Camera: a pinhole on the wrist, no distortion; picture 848 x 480 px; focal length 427.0 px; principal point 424.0 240.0 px. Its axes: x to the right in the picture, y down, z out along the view. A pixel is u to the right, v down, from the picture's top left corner.
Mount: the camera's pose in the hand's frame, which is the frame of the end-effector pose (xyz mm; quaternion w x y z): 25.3 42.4 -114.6 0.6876 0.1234 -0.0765 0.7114
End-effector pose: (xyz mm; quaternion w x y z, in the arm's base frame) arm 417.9 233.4 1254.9 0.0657 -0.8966 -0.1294 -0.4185
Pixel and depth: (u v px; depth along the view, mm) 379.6 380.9 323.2
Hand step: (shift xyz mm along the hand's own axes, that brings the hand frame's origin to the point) -57.5 -84.4 192.0
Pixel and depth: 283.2 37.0 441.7
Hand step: 269.3 -211.4 254.8
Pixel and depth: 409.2 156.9 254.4
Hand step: 92.8 -34.8 123.6
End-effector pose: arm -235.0 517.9 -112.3 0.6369 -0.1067 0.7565 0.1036
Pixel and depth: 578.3 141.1 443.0
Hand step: 155.0 77.0 348.4
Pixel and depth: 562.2 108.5 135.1
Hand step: 75.3 48.5 24.5
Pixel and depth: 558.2 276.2 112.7
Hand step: 22.9 44.6 3.9
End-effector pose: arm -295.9 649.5 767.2 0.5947 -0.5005 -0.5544 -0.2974
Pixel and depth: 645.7 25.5 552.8
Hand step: 334.3 175.6 478.6
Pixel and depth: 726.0 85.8 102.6
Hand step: 67.7 85.0 1.8
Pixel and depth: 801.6 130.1 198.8
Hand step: 86.1 157.9 122.1
